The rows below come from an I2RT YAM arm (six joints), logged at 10 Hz.
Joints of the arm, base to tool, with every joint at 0 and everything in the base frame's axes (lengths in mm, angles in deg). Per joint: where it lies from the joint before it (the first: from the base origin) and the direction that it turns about. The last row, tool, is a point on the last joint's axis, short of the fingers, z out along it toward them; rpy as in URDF.
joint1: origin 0 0 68 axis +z
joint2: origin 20 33.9 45.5 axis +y
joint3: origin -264 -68.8 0 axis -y
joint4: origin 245 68.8 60 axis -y
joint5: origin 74 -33.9 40.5 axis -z
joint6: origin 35.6 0 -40.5 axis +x
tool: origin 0 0 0 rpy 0 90 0
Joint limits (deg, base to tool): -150..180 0..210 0..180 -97..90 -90..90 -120..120
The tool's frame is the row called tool.
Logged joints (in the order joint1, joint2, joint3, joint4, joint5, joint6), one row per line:
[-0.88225 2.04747 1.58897 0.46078 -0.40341 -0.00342]
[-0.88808 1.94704 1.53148 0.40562 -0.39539 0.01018]
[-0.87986 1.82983 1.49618 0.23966 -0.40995 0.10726]
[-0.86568 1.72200 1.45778 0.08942 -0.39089 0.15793]
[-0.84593 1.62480 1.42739 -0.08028 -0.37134 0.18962]
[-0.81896 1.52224 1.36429 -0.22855 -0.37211 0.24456]
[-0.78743 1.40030 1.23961 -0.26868 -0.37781 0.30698]
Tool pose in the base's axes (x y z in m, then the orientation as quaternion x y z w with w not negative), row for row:
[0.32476 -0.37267 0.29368 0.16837 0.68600 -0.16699 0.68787]
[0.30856 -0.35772 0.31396 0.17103 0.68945 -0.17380 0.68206]
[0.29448 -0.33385 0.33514 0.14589 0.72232 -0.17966 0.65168]
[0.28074 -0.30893 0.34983 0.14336 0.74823 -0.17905 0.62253]
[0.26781 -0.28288 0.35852 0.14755 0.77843 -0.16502 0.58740]
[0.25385 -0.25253 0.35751 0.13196 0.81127 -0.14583 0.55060]
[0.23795 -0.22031 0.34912 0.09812 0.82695 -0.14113 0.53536]
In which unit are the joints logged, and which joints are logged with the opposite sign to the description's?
The joints are logged in radians. Opposite sign: joint6.
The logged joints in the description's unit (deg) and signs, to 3 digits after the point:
[-50.549 117.311 91.041 26.401 -23.114 0.196]
[-50.883 111.557 87.747 23.240 -22.654 -0.583]
[-50.412 104.842 85.725 13.732 -23.488 -6.146]
[-49.600 98.663 83.525 5.123 -22.396 -9.049]
[-48.468 93.094 81.783 -4.600 -21.276 -10.864]
[-46.923 87.218 78.168 -13.095 -21.320 -14.012]
[-45.116 80.231 71.024 -15.394 -21.647 -17.589]

